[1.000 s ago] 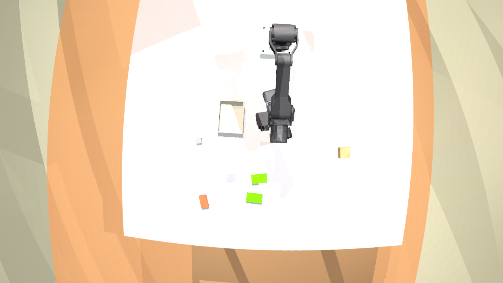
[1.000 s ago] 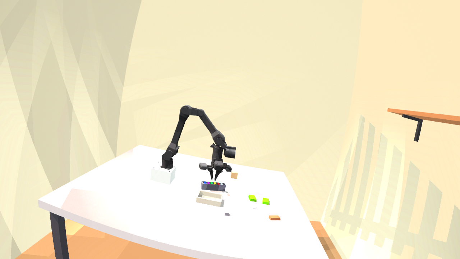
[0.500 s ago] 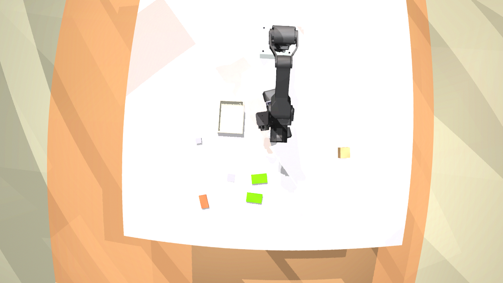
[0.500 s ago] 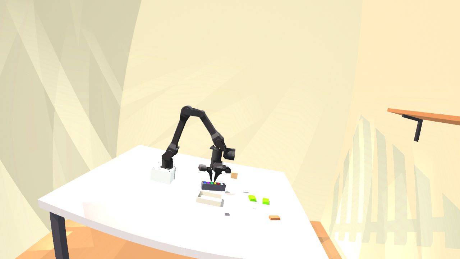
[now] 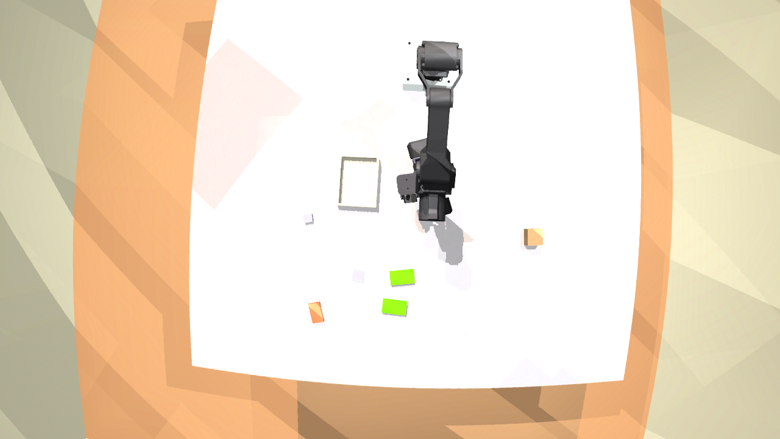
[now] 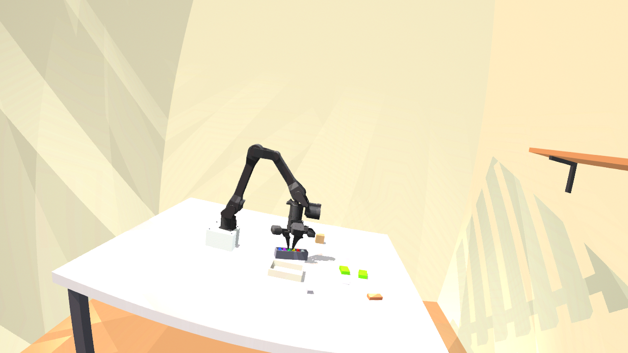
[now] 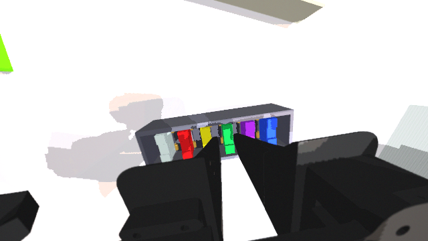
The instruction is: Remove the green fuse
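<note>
Right now my gripper tip is 2 cm above the green fuse. Round my gripper tip: pale tray 17 cm to the right, 4 cm below, 4 cm ahead.
</note>
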